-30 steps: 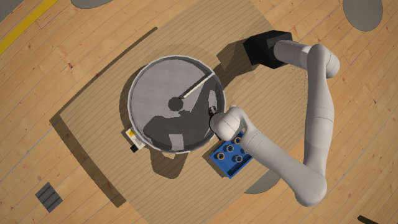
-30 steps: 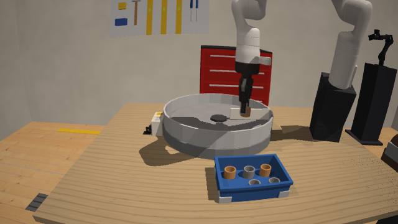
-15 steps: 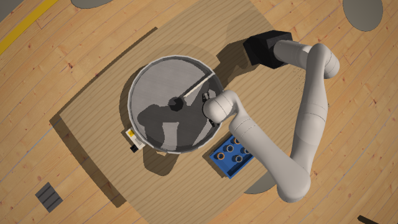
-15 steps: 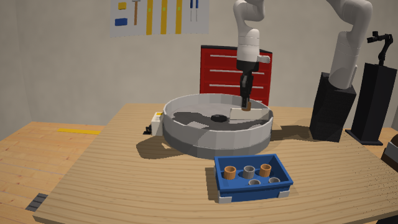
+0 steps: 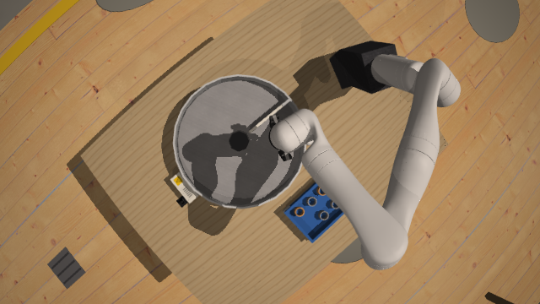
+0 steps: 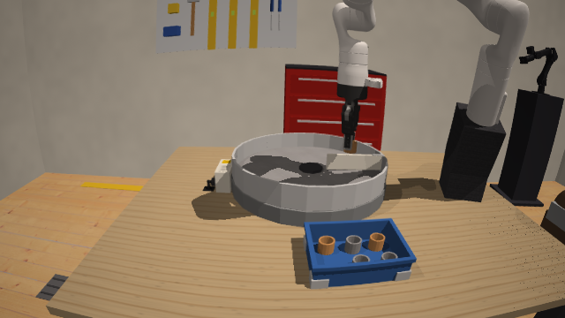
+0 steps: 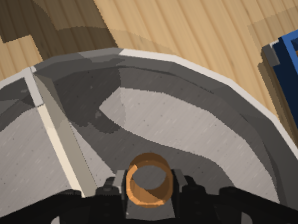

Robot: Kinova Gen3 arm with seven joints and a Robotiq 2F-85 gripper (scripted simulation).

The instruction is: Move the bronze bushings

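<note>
Now: hand 10 cm above the grey turntable disc, 9 cm short of it and 5 cm to the left of it. The rest, counted from my hand: blue crate: 28 cm to the left, 13 cm below, 2 cm behind.
</note>
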